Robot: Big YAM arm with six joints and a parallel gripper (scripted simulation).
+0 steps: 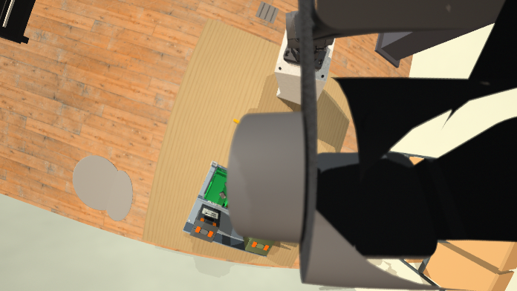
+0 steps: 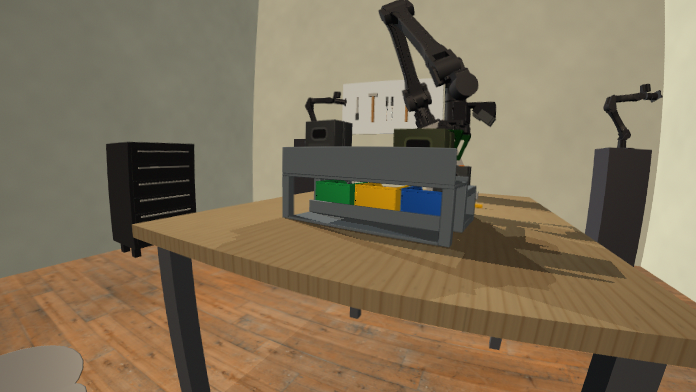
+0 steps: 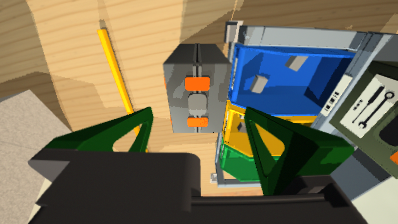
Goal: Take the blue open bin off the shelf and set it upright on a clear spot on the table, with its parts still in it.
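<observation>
My hand is 90 mm above the grey case. From my hand the other things lie so: yellow bin: 130 mm to the right, 130 mm ahead, 110 mm below; then olive case: 250 mm ahead, 30 mm to the right; then blue open bin: 150 mm ahead, 110 mm below, 20 mm to the right.
</observation>
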